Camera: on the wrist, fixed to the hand. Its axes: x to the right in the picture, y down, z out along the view.
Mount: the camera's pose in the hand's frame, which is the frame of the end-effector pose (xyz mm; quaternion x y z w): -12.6 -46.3 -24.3 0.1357 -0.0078 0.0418 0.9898
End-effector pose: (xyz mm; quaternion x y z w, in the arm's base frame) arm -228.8 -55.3 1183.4 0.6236 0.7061 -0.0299 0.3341
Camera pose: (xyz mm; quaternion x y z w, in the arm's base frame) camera -281.1 -65.2 1191.3 0.6919 0.6662 -0.1163 0.2528
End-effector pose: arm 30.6 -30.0 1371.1 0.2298 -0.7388 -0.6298 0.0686
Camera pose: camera 63.0 -51.2 1333.7 0.2010 -0.8269 -0.5221 0.0573
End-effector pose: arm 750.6 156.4 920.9 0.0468 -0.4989 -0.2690 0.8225
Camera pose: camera 748.3 118.5 882.8 0.1350 -0.5387 -0.1645 0.8152
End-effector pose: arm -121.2 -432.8 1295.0 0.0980 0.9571 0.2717 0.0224
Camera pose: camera -119.3 -486.4 1291.3 0.1422 0.9800 0.1392 0.0050
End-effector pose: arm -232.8 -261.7 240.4 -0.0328 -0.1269 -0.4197 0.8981
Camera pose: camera -271.0 -286.2 211.5 0.0808 -0.1882 -0.3604 0.9100
